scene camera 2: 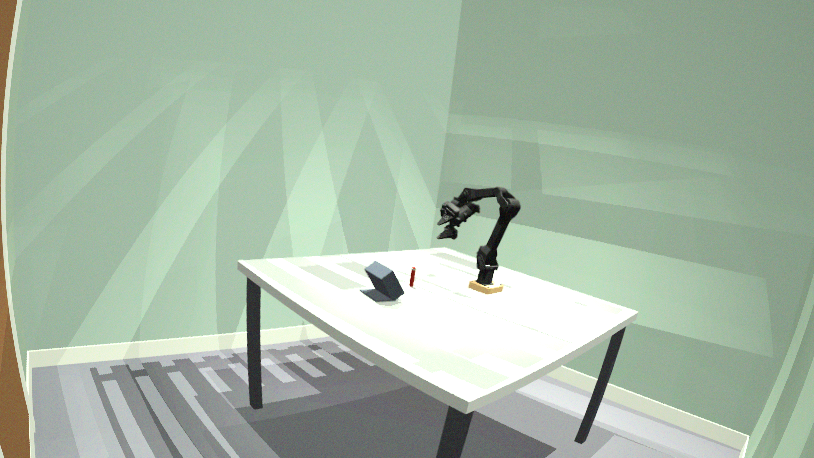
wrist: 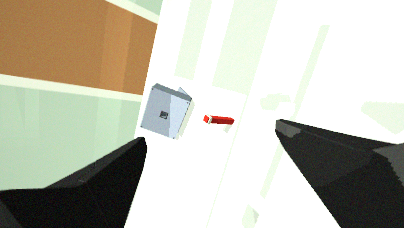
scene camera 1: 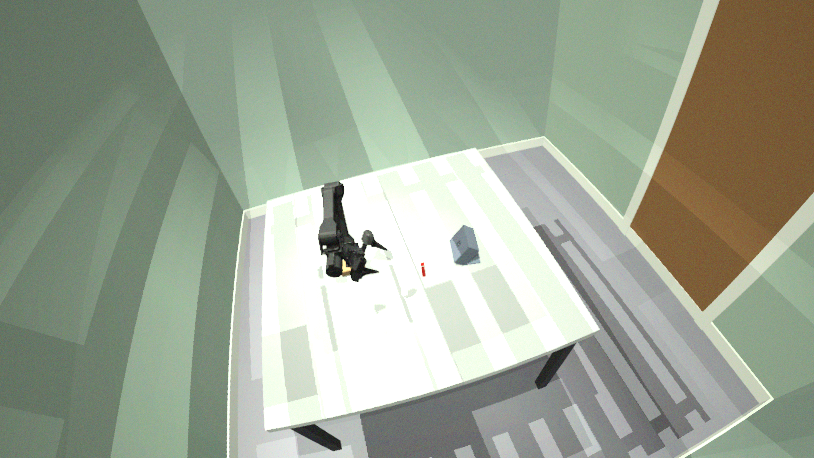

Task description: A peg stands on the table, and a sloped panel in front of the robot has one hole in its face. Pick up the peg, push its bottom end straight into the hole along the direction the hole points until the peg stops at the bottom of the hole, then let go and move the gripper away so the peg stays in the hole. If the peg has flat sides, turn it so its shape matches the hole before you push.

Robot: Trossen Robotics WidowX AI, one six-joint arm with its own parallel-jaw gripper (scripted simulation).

Path:
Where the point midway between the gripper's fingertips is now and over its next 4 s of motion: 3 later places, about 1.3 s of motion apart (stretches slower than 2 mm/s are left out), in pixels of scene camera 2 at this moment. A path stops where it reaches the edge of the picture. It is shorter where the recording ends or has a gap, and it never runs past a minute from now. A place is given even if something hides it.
My gripper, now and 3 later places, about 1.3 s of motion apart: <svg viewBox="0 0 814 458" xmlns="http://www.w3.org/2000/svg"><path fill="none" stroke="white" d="M437 231L430 245L419 258L412 269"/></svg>

